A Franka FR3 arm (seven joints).
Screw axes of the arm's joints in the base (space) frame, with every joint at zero. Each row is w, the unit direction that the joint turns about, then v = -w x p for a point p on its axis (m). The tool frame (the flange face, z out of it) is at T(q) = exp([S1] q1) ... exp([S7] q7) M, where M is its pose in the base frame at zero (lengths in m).
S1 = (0, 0, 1, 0.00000, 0.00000, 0.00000)
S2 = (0, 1, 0, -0.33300, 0.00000, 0.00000)
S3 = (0, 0, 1, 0.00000, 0.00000, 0.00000)
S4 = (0, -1, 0, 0.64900, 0.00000, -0.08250)
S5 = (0, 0, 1, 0.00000, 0.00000, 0.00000)
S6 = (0, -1, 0, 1.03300, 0.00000, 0.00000)
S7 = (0, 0, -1, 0.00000, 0.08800, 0.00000)
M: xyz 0.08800 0.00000 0.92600 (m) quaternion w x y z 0 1 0 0
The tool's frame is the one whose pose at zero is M.
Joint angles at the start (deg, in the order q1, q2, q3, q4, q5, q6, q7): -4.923 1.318 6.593 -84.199 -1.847 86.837 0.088
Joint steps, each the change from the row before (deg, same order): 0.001 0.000 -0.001 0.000 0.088 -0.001 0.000; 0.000 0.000 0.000 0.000 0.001 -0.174 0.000; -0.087 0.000 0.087 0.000 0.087 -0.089 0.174; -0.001 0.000 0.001 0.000 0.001 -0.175 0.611; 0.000 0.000 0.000 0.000 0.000 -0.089 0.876; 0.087 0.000 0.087 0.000 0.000 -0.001 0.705; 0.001 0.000 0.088 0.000 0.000 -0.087 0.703; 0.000 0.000 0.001 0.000 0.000 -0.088 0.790; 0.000 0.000 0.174 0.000 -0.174 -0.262 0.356; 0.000 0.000 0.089 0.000 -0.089 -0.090 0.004
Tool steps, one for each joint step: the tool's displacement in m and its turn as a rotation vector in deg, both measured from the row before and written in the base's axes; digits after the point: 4 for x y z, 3 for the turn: 0.0000 0.0002 0.0000 0.088 0.004 0.007; -0.0003 0.0000 -0.0003 -0.004 0.174 -0.005; -0.0002 0.0002 -0.0001 0.090 0.087 -0.170; -0.0003 0.0000 -0.0003 0.007 0.159 -0.615; -0.0002 0.0000 -0.0001 0.011 0.066 -0.878; 0.0000 0.0017 0.0000 0.012 -0.017 -0.531; -0.0002 0.0008 -0.0001 0.009 0.069 -0.616; -0.0002 0.0000 -0.0001 0.007 0.067 -0.791; -0.0005 0.0013 -0.0004 -0.175 0.246 -0.203; -0.0002 0.0007 -0.0001 -0.090 0.086 0.075
